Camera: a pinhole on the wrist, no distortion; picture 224 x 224 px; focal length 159.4 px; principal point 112.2 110.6 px. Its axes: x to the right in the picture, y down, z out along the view. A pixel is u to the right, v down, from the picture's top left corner.
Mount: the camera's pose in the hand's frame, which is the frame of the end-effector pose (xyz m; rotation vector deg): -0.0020 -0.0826 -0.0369 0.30 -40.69 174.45
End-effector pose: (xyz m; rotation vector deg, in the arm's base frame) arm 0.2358 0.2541 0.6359 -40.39 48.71 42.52
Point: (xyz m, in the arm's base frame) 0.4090 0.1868 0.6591
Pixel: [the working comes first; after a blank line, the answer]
In the camera's frame: -0.0425 0.0596 0.1005

44.8 205.1
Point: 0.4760 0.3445 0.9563
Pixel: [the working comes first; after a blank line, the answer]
In the camera's frame: 0.1352 -0.0315 0.3794

169.0 97.4
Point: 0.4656 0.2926 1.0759
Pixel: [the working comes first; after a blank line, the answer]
In the camera's frame: 0.2552 0.0092 0.4119

211.0 114.2
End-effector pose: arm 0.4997 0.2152 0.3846 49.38 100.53 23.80
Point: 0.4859 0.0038 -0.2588
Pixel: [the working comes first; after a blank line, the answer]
In the camera's frame: -0.2881 0.3054 0.4650

13.4 215.3
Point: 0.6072 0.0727 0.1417
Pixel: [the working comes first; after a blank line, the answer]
In the camera's frame: -0.0459 0.0131 0.2760

85.7 118.1
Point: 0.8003 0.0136 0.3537
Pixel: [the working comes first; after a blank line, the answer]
In the camera's frame: 0.1717 -0.1809 0.3033

202.4 15.5
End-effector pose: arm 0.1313 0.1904 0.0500 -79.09 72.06 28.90
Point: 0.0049 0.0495 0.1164
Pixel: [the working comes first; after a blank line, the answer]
In the camera's frame: 0.0440 -0.0516 -0.1951

behind the camera
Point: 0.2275 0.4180 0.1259
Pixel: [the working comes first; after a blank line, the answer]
In the camera's frame: 0.1207 -0.1245 0.2223

198.7 21.3
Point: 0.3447 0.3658 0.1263
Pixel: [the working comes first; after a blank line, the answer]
In the camera's frame: 0.0600 -0.0210 0.2679

147.9 98.1
